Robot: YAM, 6 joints.
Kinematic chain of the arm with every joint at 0, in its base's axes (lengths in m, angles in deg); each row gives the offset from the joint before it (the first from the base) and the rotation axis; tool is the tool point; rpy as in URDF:
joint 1: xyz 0 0 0.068 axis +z
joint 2: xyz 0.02 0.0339 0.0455 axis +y
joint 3: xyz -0.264 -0.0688 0 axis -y
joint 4: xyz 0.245 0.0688 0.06 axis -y
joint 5: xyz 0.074 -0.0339 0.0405 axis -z
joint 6: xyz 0.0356 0 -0.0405 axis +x
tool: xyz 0 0 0 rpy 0 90 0
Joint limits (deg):
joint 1: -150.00..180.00
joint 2: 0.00..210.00
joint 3: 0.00..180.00
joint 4: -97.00..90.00
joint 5: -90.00..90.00
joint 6: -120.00..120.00
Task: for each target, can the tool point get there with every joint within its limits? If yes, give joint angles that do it. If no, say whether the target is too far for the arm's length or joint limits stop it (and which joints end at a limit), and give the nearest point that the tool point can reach.
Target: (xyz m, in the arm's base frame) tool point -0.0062 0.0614 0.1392
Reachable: yes | joints 80.64 52.46 19.09 -77.23 -26.97 92.42
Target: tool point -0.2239 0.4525 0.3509
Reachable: yes | joints 113.68 122.18 118.92 -15.23 -40.90 -49.54
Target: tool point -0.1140 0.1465 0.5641
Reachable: yes | joints 128.18 67.44 104.97 -32.29 1.52 -2.67
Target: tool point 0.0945 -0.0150 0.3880
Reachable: yes | joints 8.13 37.33 62.48 -52.50 52.34 83.19
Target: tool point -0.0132 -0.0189 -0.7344
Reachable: no: too far | nearest point -0.0801 -0.1147 -0.3636 | short by 0.389 m
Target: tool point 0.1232 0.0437 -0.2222
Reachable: yes | joints 26.33 182.72 54.98 8.72 25.81 -77.42
